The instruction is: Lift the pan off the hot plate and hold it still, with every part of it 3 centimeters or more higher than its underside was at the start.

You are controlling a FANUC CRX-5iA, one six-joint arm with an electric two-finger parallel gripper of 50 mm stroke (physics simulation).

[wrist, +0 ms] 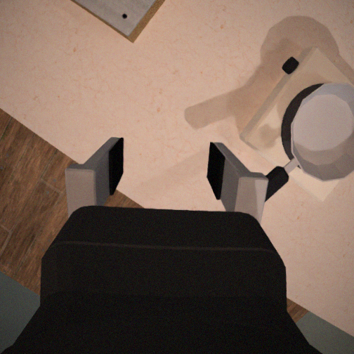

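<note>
The grey pan (322, 125) is at the right of the wrist view, on the hot plate, its right side cut off by the frame. Its black handle (277, 181) points down and left, and its far end is hidden behind the right finger. The hot plate (265, 117) is a pale cream box with a black knob (290, 65); the pan covers part of it. My gripper (165, 157) is open and empty, its fingers wide apart, to the left of the handle. The right finger overlaps the handle in the view; how high it hangs is hard to tell.
A grey board (117, 14) with a brown edge and a small dark hole lies at the top left on the pale table top (100, 85). Shadows fall around the hot plate. Brown wooden floor (30, 185) shows beyond the table's edge at the lower left.
</note>
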